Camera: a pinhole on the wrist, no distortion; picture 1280 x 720 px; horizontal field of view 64.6 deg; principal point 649.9 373.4 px. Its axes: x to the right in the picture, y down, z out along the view. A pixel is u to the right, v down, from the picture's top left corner.
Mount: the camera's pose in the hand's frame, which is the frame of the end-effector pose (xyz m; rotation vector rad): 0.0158 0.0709 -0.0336 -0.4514 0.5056 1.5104
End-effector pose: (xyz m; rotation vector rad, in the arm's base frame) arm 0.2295 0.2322 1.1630 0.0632 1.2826 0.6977
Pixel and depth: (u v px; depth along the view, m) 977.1 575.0 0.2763
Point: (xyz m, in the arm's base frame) 0.2197 0.5055 1.3596
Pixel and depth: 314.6 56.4 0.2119
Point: 0.3390 0.4431 1.1977
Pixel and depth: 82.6 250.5 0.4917
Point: 0.6518 0.5538 1.2997
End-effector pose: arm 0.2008 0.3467 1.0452 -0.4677 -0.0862 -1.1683
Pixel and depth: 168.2 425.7 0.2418
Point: 0.3498 0.4634 1.2210
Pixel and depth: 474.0 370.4 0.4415
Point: 0.5137 0.5465 1.3092
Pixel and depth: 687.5 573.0 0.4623
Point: 0.5522 0.6404 1.2226
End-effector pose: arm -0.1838 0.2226 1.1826 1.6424 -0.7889 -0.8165
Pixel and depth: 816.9 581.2 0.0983
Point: -0.2285 0.1765 1.3137
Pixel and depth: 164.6 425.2 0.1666
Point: -0.3096 0.1145 1.2537
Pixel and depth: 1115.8 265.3 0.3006
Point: -0.2936 0.0373 1.5007
